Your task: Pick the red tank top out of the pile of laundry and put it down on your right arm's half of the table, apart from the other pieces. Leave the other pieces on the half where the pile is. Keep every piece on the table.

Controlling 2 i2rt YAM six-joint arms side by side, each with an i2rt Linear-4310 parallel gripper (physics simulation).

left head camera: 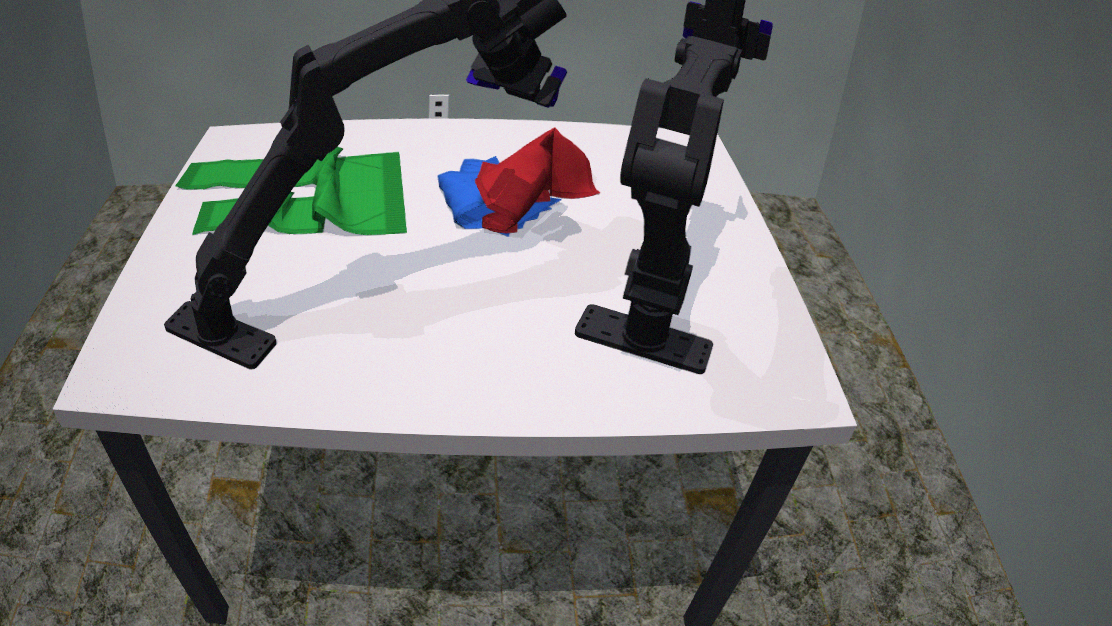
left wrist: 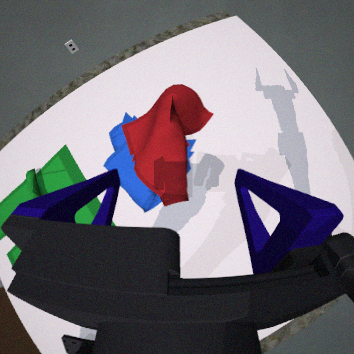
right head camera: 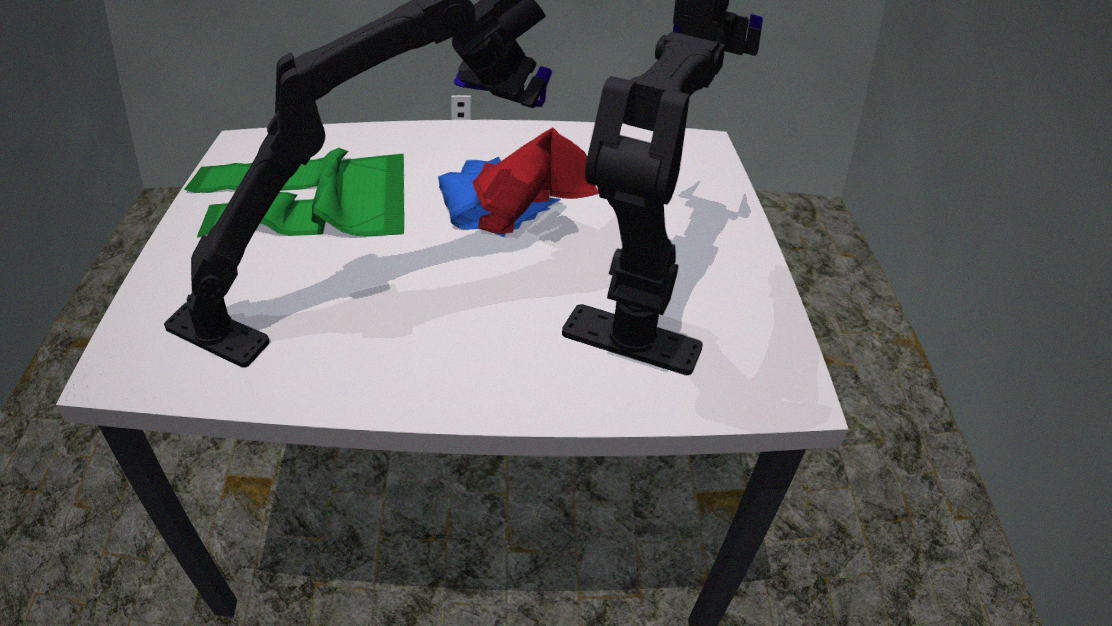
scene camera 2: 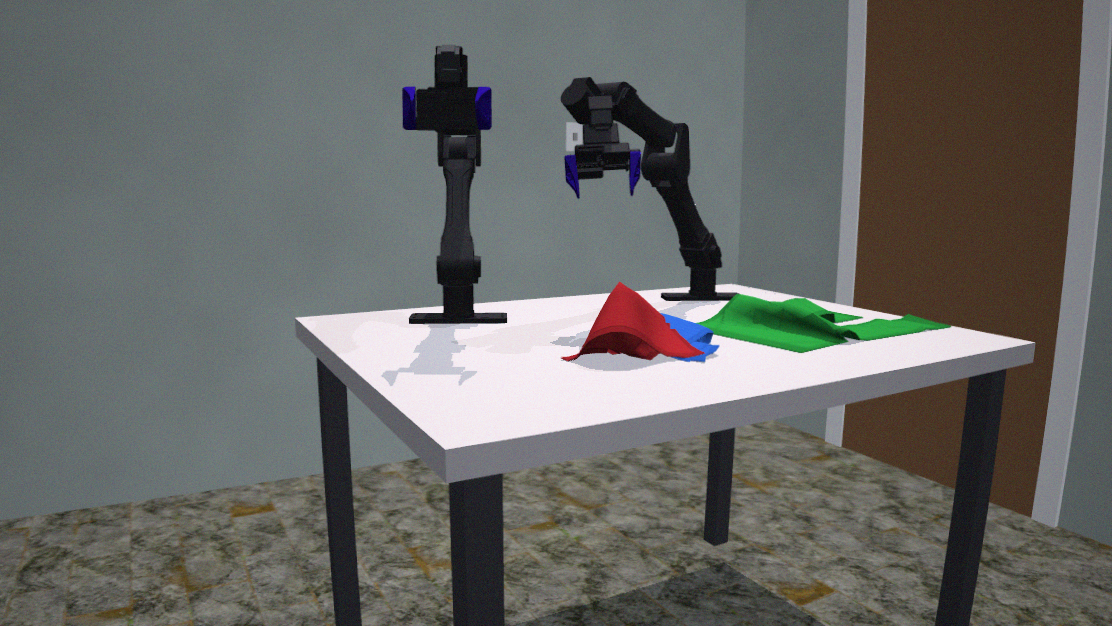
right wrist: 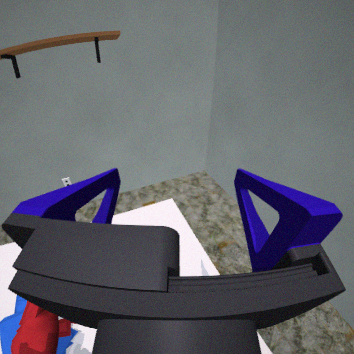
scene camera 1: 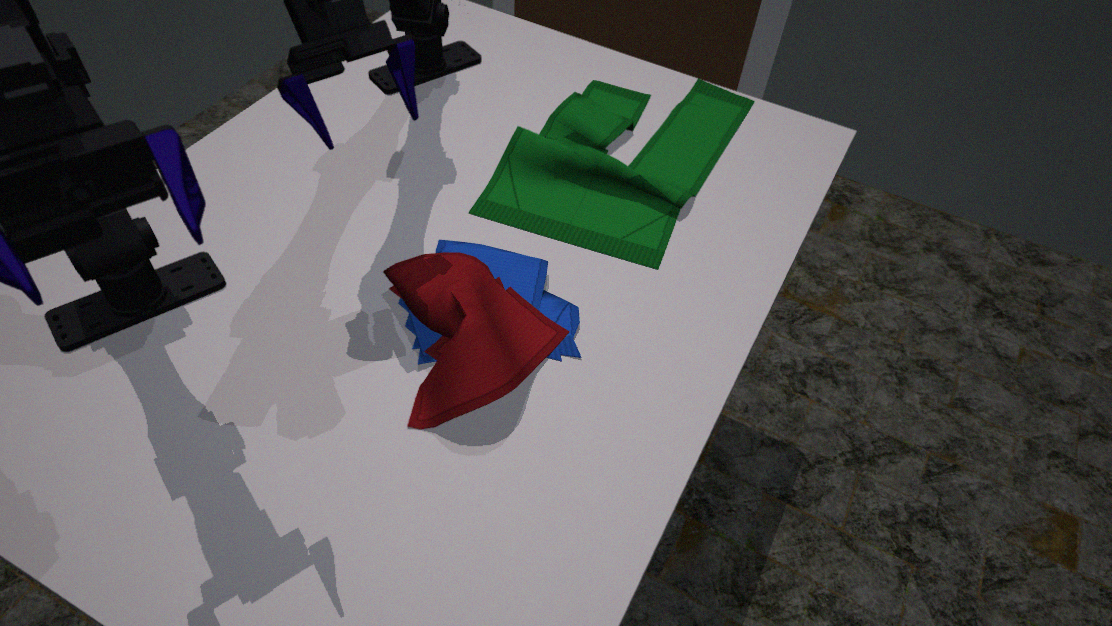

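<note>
The red tank top (left head camera: 517, 182) (right head camera: 513, 182) (scene camera 1: 498, 334) (scene camera 2: 630, 318) (left wrist: 165, 140) (right wrist: 40, 335) is bunched, with a raised peak. It lies over the crumpled blue piece (left head camera: 463, 198) (scene camera 1: 517, 268) (scene camera 2: 692, 332) (left wrist: 130, 177), touching it, near the table's middle; part of it rests beyond the blue. The green long-sleeved piece (left head camera: 365, 194) (scene camera 1: 583, 194) (scene camera 2: 778, 322) lies apart, at the left in the left head view. My left gripper (scene camera 1: 372, 132) (scene camera 2: 605, 195) (left wrist: 176, 174) is open and empty, well above the cloth. My right gripper (scene camera 1: 119, 271) (scene camera 2: 445, 108) (right wrist: 176, 174) is open and empty, raised high away from the cloth.
The white table (left head camera: 466, 388) (scene camera 2: 498, 419) carries both arm bases (left head camera: 220, 335) (left head camera: 644, 338) near its front in the left head view. The far table edge runs behind the laundry. A wall shelf (right wrist: 65, 44) shows in the right wrist view.
</note>
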